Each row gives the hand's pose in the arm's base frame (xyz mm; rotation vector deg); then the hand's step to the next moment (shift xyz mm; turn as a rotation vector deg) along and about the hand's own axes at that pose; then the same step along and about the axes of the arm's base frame.
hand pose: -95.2 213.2 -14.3 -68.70 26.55 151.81
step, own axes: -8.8 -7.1 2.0 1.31 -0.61 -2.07
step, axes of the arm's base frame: 6.5 6.9 6.5 0.77 -0.11 -2.40
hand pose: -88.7 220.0 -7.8 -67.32 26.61 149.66
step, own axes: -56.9 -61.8 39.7 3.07 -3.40 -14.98
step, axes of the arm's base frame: 31.0 67.1 56.3 9.37 -2.30 -12.34
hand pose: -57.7 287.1 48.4 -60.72 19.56 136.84
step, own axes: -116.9 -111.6 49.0 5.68 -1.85 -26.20
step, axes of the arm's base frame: 96.4 74.4 117.0 14.00 -7.38 -21.72
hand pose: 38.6 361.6 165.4 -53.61 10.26 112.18
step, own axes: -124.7 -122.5 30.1 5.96 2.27 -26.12
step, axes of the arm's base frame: 116.0 -2.6 134.2 10.61 -9.45 -22.83
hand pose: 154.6 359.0 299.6 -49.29 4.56 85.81
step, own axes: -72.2 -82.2 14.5 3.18 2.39 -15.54
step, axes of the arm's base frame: 56.6 -39.3 86.2 5.35 -6.09 -13.84
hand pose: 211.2 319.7 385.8 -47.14 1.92 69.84
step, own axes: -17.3 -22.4 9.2 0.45 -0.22 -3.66
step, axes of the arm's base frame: 8.5 -11.0 26.3 1.80 -1.76 -2.71
